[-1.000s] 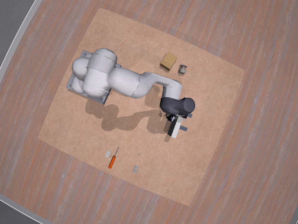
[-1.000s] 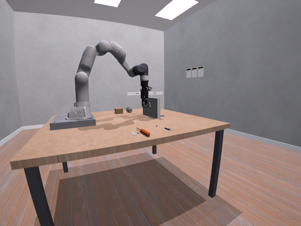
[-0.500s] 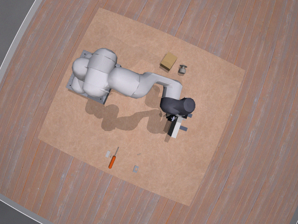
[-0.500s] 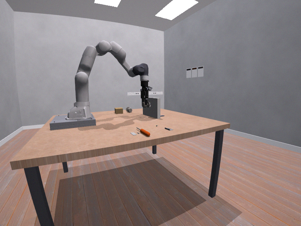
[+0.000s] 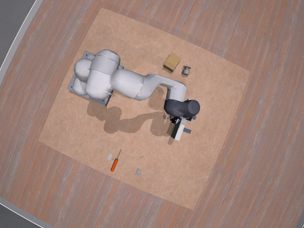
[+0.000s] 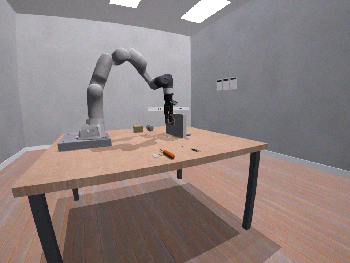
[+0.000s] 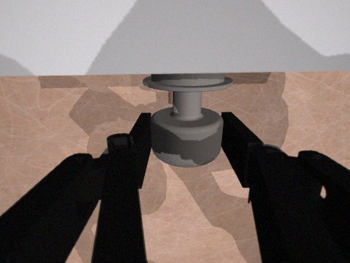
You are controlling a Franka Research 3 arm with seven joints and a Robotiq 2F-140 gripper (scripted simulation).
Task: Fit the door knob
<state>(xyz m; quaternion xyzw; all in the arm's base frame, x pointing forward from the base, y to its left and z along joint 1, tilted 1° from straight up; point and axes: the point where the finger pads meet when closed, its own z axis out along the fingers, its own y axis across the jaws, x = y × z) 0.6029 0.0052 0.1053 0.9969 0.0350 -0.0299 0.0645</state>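
My hand is 70 mm short of the wood slab and 40 mm above it.
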